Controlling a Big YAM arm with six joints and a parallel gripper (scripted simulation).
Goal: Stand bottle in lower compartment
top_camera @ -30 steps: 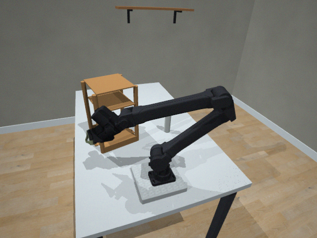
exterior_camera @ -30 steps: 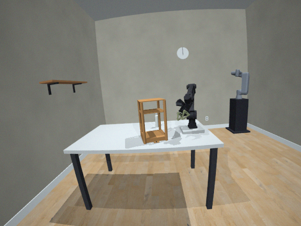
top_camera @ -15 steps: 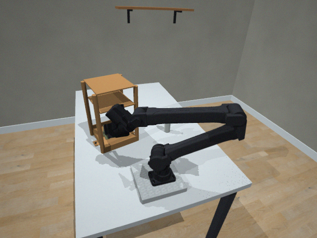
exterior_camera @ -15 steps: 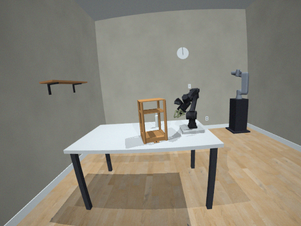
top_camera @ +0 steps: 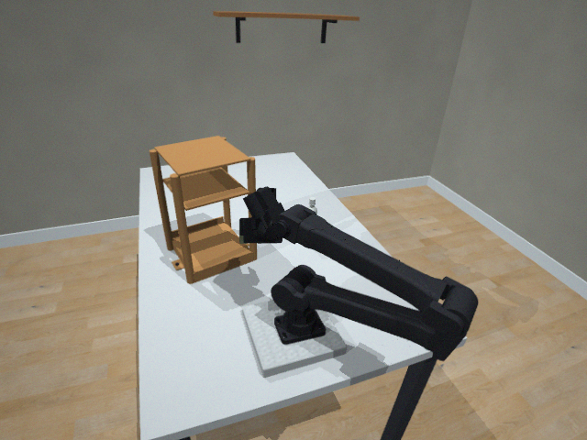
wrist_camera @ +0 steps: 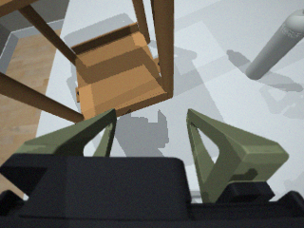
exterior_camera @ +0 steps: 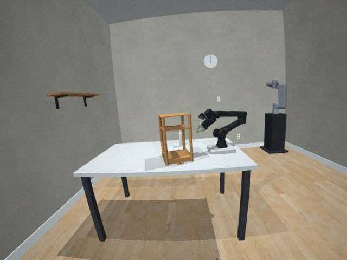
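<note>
My gripper is now 24 cm to the left of the bottle, 16 cm short of it and 8 cm above it. Round my hand: shelving unit 19 cm ahead, 12 cm to the left, 1 cm below.
</note>
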